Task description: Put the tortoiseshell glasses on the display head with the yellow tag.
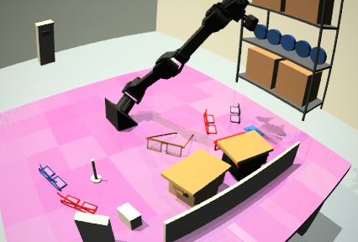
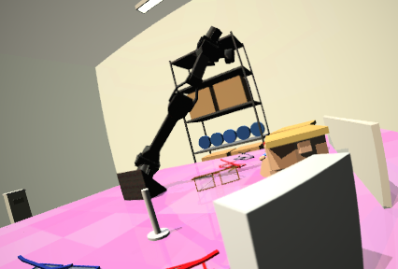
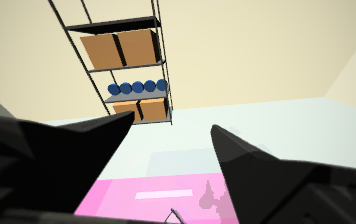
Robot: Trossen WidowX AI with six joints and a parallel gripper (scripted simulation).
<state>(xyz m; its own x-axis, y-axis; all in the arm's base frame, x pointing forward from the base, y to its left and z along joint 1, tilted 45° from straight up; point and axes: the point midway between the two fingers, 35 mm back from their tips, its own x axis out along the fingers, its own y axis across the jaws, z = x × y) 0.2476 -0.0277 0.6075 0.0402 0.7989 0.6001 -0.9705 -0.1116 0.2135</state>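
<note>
Now: the white post 71 cm to the right of my gripper tip, 45 cm below it and 1 cm ahead of it. Round my gripper tip: curved white panel: 42 cm below, 39 cm to the right, 36 cm ahead; blue tag: 48 cm below, 12 cm ahead, 4 cm to the right; dark head: 42 cm below, 27 cm to the right, 23 cm ahead.
</note>
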